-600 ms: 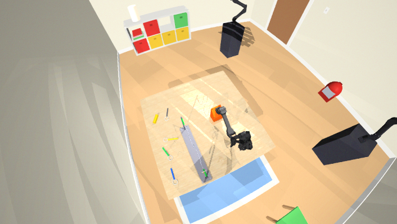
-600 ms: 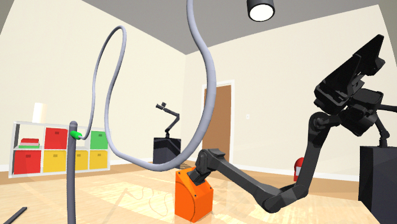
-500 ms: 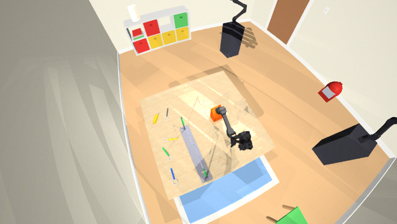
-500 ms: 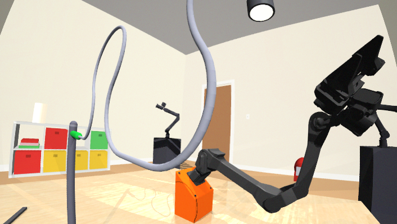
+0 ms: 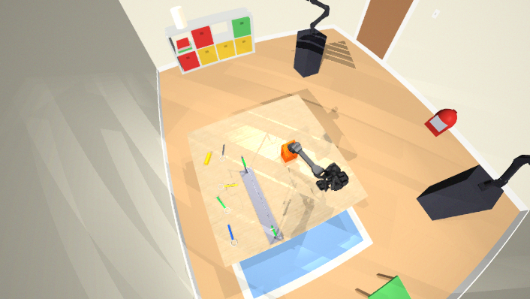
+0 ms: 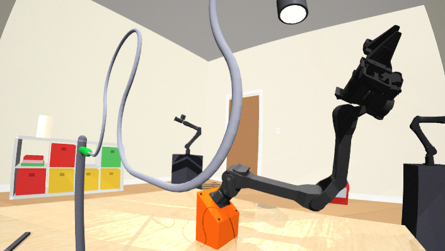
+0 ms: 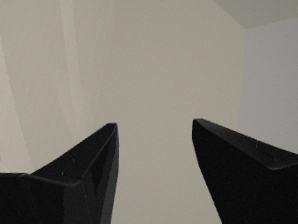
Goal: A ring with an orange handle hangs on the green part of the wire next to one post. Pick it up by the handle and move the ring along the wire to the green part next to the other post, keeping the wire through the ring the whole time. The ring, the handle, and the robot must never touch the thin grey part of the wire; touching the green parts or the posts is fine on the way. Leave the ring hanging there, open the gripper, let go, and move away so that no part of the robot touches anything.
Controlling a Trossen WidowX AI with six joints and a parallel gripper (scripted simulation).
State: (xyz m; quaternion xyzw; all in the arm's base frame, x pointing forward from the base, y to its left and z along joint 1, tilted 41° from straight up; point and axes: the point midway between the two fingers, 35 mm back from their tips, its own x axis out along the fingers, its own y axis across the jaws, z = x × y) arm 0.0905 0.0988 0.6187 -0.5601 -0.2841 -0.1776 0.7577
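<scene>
Now: the ring with orange handle 330 mm ahead of my gripper tip, 20 mm to the left of it and 320 mm below it. Also, from my gripper tip: yellow-handled ring 510 mm ahead, 480 mm to the right, 550 mm below; then green-handled ring 590 mm ahead, 330 mm to the right, 550 mm below; then blue-handled ring 620 mm ahead, 70 mm to the right, 550 mm below.
</scene>
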